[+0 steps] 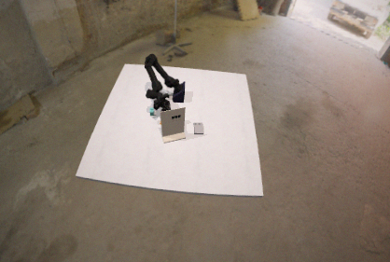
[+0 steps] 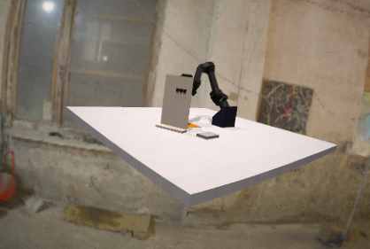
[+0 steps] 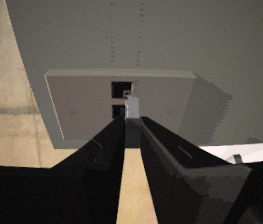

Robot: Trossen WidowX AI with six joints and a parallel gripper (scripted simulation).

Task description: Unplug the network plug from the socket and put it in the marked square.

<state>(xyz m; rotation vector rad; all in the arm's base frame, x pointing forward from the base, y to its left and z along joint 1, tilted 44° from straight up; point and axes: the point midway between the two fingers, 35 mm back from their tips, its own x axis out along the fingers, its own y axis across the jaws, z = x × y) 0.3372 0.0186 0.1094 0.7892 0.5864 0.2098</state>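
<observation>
My gripper tip is 21 cm above the orange square, 11 cm past it and 3 cm to the left of it. From my gripper tip the other things lie so: grey panel 8 cm below, 5 cm ahead, 3 cm to the left; then flat grey plate 21 cm to the left, 20 cm below, 3 cm behind; then network plug right at my gripper tip.
</observation>
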